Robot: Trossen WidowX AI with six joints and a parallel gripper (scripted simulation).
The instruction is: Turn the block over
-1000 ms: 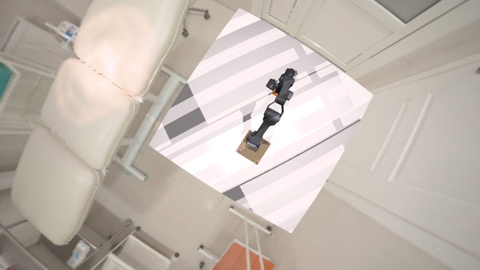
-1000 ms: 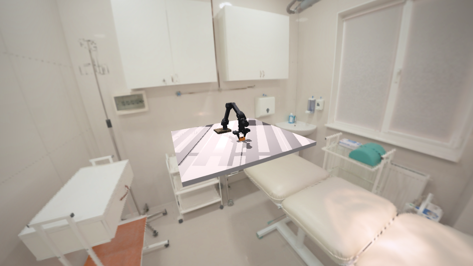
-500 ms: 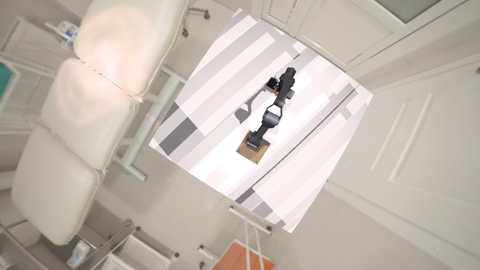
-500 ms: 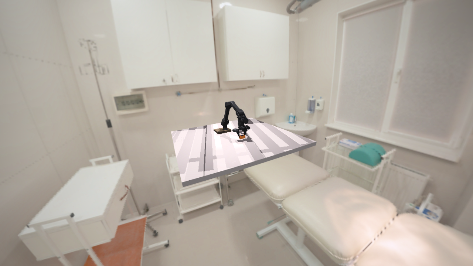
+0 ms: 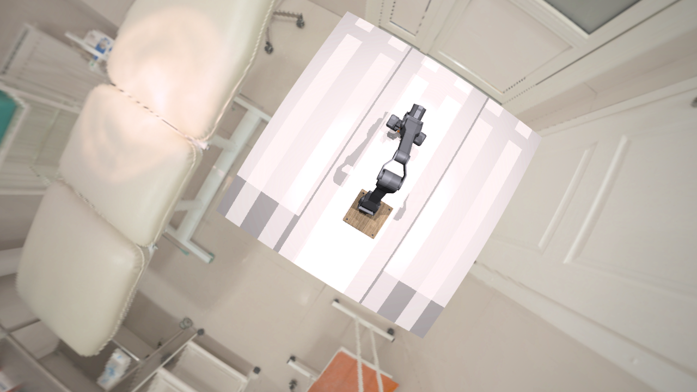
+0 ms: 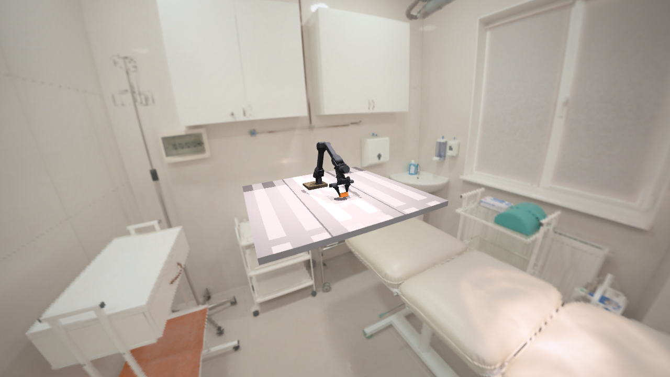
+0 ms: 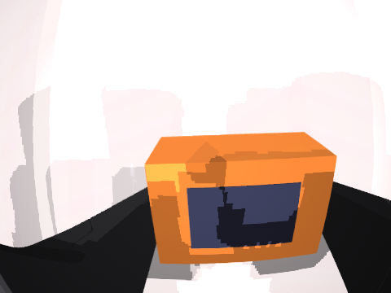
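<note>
Now: the orange block 1 cm above my gripper tip.
</note>
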